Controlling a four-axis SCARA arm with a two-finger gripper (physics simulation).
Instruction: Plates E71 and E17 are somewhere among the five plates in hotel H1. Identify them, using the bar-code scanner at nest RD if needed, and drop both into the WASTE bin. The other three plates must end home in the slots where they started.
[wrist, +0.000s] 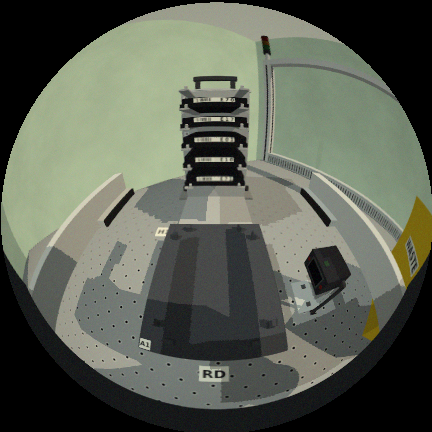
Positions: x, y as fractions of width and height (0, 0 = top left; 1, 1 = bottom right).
gripper: 0.50, 0.41
hotel H1: 0.46, 0.44
nest rd: 0.49, 0.67
black bar-code scanner: 0.78, 0.63
